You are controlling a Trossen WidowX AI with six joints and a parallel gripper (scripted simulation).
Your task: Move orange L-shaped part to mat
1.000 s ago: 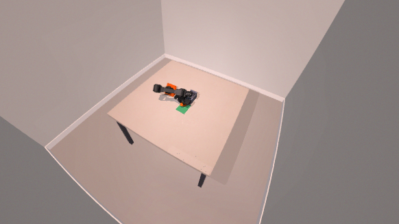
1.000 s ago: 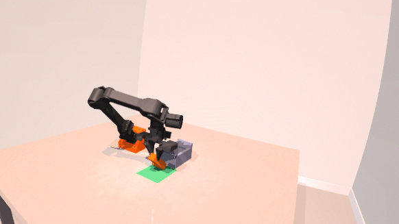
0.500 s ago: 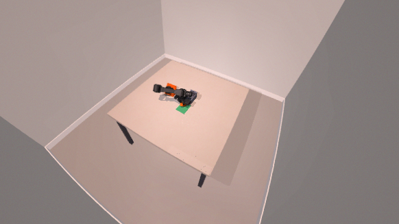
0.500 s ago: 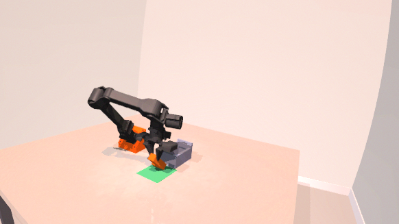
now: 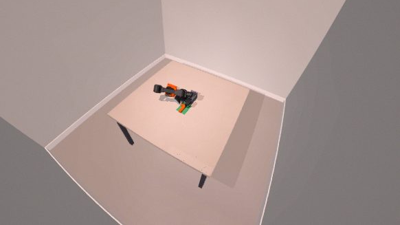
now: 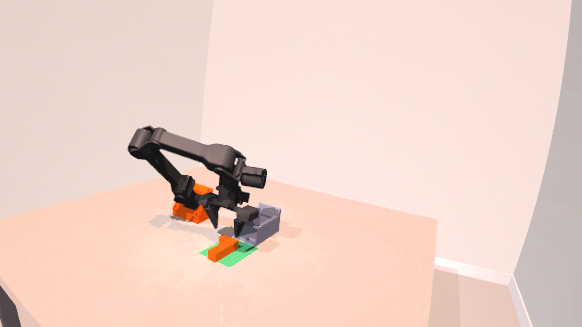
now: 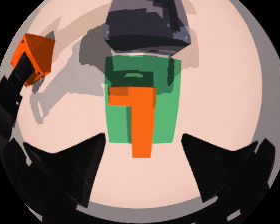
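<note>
My gripper tip is 5 cm above the orange L-shaped part, 1 cm to the right of it and 1 cm past it. From my gripper tip the other things lie so: green mat (9 cm below, 2 cm to the left).
</note>
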